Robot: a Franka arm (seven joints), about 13 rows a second.
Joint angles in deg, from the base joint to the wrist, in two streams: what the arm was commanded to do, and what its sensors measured. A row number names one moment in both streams.
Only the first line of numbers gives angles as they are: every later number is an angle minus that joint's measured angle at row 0.
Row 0, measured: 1.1, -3.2, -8.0, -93.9, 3.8, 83.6, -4.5
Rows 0 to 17, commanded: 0.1, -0.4, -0.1, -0.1, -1.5, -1.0, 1.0; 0.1, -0.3, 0.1, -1.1, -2.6, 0.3, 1.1; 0.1, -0.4, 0.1, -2.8, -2.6, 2.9, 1.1; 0.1, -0.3, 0.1, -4.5, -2.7, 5.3, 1.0; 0.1, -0.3, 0.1, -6.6, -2.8, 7.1, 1.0; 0.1, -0.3, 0.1, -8.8, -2.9, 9.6, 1.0; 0.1, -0.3, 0.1, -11.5, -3.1, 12.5, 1.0; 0.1, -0.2, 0.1, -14.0, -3.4, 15.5, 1.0; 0.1, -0.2, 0.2, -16.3, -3.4, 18.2, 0.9; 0.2, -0.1, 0.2, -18.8, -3.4, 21.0, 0.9; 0.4, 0.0, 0.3, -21.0, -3.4, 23.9, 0.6; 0.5, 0.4, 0.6, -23.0, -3.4, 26.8, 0.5; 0.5, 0.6, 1.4, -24.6, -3.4, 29.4, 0.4; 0.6, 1.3, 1.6, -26.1, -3.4, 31.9, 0.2; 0.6, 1.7, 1.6, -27.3, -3.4, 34.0, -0.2; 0.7, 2.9, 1.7, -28.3, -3.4, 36.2, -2.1; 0.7, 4.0, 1.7, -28.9, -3.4, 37.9, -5.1; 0.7, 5.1, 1.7, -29.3, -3.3, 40.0, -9.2
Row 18, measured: 0.2, 3.7, 2.1, -28.3, -2.8, 36.6, -4.0
